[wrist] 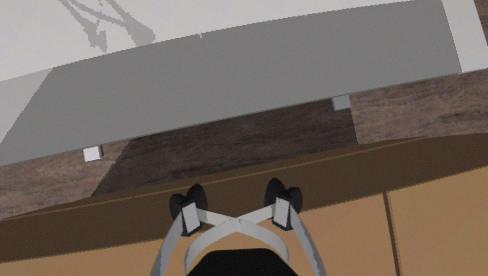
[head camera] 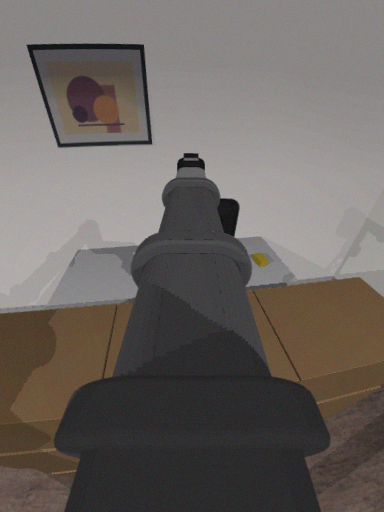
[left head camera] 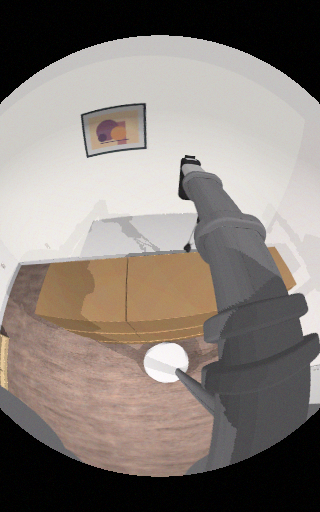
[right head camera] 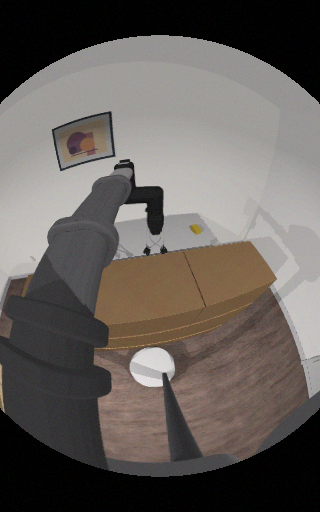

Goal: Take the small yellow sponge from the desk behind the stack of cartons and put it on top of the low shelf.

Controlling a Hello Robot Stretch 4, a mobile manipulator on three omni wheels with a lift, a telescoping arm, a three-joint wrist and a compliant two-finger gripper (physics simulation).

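Where they show: gripper, between the fingertips: [wrist: 235, 197] [left head camera: 193, 250] [right head camera: 154, 253]; robot's base, origin of its link: [left head camera: 165, 361] [right head camera: 152, 365].
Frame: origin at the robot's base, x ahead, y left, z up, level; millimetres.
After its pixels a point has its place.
Observation:
The small yellow sponge [head camera: 260, 259] {x 1130, y -487, z 737 mm} [right head camera: 195, 229] {x 1119, y -486, z 735 mm} lies on the right part of the grey desk [head camera: 95, 272] {x 1035, y 633, z 692 mm} [right head camera: 180, 230] {x 1162, y -349, z 692 mm} [wrist: 250, 75] {x 760, y -117, z 692 mm}, behind the brown cartons [head camera: 325, 325] {x 402, y -394, z 1052 mm} [left head camera: 170, 280] {x 371, y 37, z 1052 mm} [right head camera: 225, 272] {x 400, y -389, z 1052 mm} [wrist: 340, 225] {x 521, y -171, z 1052 mm}. The sponge does not show in the left head or wrist view. My gripper [right head camera: 155, 250] {x 549, y -82, z 1034 mm} [wrist: 235, 197] {x 549, y -82, z 1034 mm} is open and empty, pointing down. In the right head view it appears left of the sponge, over the boundary between desk and cartons. In the head view the arm hides the fingers. I cannot clearly identify the low shelf in these views.
My extended arm [head camera: 200, 320] {x 146, y -4, z 1456 mm} [left head camera: 250, 280] {x 138, y 14, z 1456 mm} [right head camera: 75, 260] {x 158, y -20, z 1455 mm} reaches over the cartons. A white round object [left head camera: 162, 370] {x -81, y 30, z 187 mm} [right head camera: 150, 360] {x 63, y 8, z 187 mm} is near the cartons' front. A framed picture [head camera: 100, 100] {x 1367, y 487, z 1622 mm} hangs on the back wall. A light wooden edge [left head camera: 4, 360] {x -810, y 2370, z 21 mm} shows at far left.

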